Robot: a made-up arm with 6 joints. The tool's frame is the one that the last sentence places.
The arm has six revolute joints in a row. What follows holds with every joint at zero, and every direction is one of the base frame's. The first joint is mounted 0.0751 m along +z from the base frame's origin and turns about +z. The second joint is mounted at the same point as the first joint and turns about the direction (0.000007, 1, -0.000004). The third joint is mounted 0.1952 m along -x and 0.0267 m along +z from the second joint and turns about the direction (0.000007, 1, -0.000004). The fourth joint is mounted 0.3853 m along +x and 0.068 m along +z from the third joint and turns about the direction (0.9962, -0.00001, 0.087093). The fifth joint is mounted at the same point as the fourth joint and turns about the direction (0.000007, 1, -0.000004). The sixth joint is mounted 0.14 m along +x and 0.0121 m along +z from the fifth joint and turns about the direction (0.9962, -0.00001, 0.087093). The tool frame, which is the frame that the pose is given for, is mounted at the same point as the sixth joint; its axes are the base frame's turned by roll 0, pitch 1.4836 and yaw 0 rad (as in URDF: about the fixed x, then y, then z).
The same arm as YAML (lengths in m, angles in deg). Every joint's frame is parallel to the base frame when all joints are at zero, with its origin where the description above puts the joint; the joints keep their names.
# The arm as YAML. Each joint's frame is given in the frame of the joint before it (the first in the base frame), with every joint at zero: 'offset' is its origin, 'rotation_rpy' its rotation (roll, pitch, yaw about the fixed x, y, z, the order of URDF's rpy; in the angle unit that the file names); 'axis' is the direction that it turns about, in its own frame. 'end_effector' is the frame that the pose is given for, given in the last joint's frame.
length_unit: m
angle_unit: deg
chain:
  - id: joint 1
    offset: [0.0, 0.0, 0.0751]
    rotation_rpy: [0.0, 0.0, 0.0]
    axis: "+z"
  - id: joint 2
    offset: [0.0, 0.0, 0.0]
    rotation_rpy: [0.0, 0.0, 0.0]
    axis: "+y"
  - id: joint 3
    offset: [-0.1952, 0.0, 0.0267]
    rotation_rpy: [0.0, 0.0, 0.0]
    axis: "+y"
  - id: joint 4
    offset: [0.3853, 0.0, 0.068]
    rotation_rpy: [0.0, 0.0, 0.0]
    axis: [0.9962, 0.0, 0.0871]
  - id: joint 5
    offset: [0.0, 0.0, 0.0]
    rotation_rpy: [0.0, 0.0, 0.0]
    axis: "+y"
  - id: joint 6
    offset: [0.14, 0.0, 0.0121]
    rotation_rpy: [0.0, 0.0, 0.0]
    axis: [0.9962, 0.0, 0.0871]
end_effector:
  offset: [0.0, 0.0, 0.0]
  rotation_rpy: [0.0, 85.0, 0.0]

